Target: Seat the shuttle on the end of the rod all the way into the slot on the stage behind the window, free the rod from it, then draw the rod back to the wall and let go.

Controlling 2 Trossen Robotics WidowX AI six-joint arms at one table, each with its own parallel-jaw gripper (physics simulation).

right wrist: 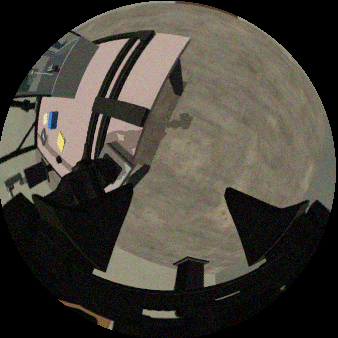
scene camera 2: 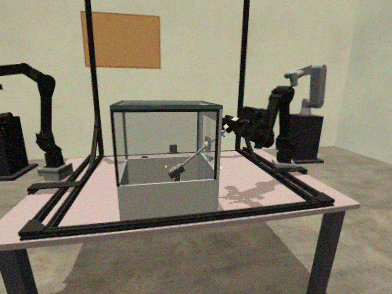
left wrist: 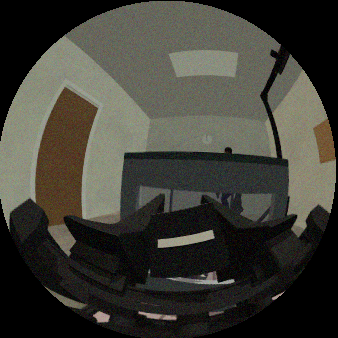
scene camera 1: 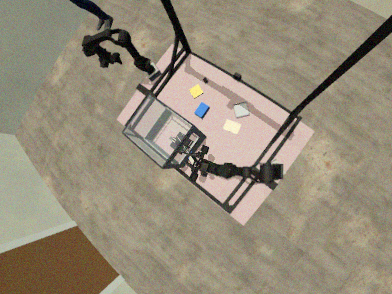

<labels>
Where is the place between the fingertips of my left gripper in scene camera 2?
221,119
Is my right gripper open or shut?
Open.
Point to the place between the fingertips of my left gripper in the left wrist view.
182,198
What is my right gripper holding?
Nothing.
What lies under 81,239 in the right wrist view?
My right gripper.
</labels>
